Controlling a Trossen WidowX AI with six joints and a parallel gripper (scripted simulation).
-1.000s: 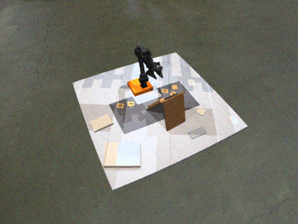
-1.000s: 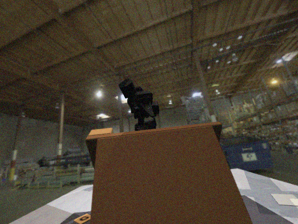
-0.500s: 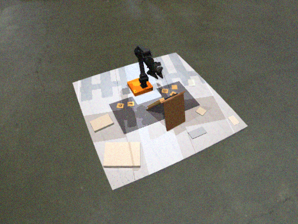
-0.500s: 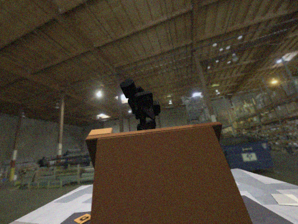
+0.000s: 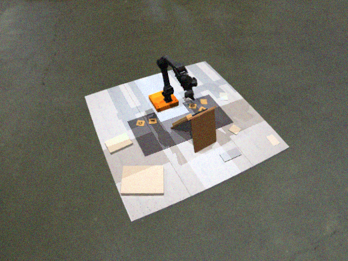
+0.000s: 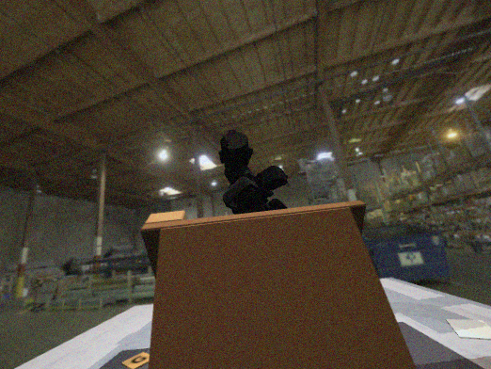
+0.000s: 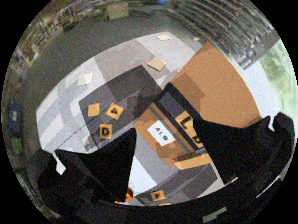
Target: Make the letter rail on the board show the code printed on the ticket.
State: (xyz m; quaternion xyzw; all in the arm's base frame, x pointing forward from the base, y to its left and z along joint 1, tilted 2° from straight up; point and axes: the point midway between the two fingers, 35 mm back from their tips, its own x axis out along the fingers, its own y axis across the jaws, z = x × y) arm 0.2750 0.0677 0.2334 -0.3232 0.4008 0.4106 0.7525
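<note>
The white ticket is 2 cm ahead of my gripper tip, 3 cm to the right of it and 18 cm below it. The rest, counted from my gripper tip: dark mat 8 cm behind, 9 cm to the right, 26 cm below; then grey plate 41 cm ahead, 9 cm to the left, 25 cm below.
</note>
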